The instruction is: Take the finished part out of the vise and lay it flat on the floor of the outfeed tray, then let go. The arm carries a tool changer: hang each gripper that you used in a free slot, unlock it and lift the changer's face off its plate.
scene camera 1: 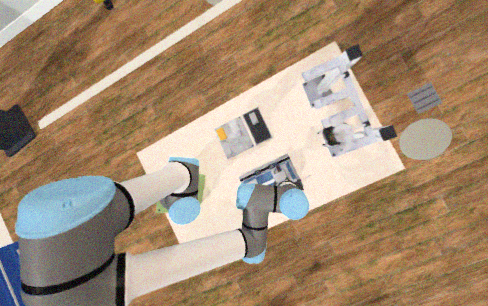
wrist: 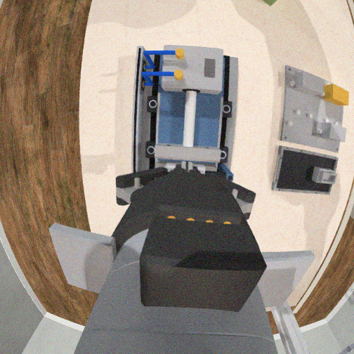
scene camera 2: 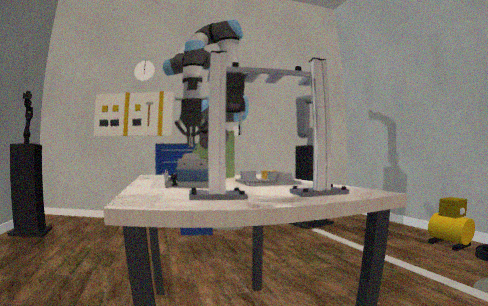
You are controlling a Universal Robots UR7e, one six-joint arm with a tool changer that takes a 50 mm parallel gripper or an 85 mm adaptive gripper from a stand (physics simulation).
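Places are measured from the arm's base along level axes (x ahead, y left, z up), in metres.
Pixels of known places: end effector, tool point: [scene camera 2: 191, 94].
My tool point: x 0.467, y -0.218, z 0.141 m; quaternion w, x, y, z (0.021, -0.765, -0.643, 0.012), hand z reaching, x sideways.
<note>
For each thing: its top centre in the pictures, then the offset to it from my tool point. "spot": a spot on its surface instead.
- vise, middle of its top: [scene camera 2: 189, 157] [scene camera 1: 270, 183] dx -0.060, dy +0.006, dz -0.229 m
- outfeed tray, surface spot: [scene camera 1: 265, 136] spot: dx +0.051, dy +0.224, dz -0.322 m
- small grey block, middle of its top: [scene camera 2: 284, 173] [scene camera 1: 253, 117] dx +0.051, dy +0.342, dz -0.287 m
- yellow block, middle of its top: [scene camera 1: 220, 133] dx -0.144, dy +0.369, dz -0.284 m
My gripper [scene camera 2: 191, 143] [wrist: 187, 167], the adaptive one, points down just above the vise [scene camera 1: 272, 171] [scene camera 2: 192, 174] [wrist: 193, 65]. Its fingers stand close together and look shut on the finished part, of which small light-grey bits show beside the fingertips beyond the vise's cross jaw; the black gripper body hides most of it. In scene camera 1 the wrist hides the fingers. The outfeed tray [scene camera 1: 265, 136] [wrist: 295, 187], black-floored with a grey rim, lies beside the vise and holds a small grey block [scene camera 1: 253, 117] [wrist: 324, 175].
A grey plate [scene camera 1: 231, 147] [wrist: 300, 135] with pegs and a yellow block [scene camera 1: 221, 133] [wrist: 336, 94] lies beside the tray. The tool stand [scene camera 2: 217, 125] [scene camera 2: 320, 125] rises at the table's other end; a black gripper [scene camera 2: 235, 92] shows by its left post. A green panel [scene camera 2: 230, 155] stands behind.
</note>
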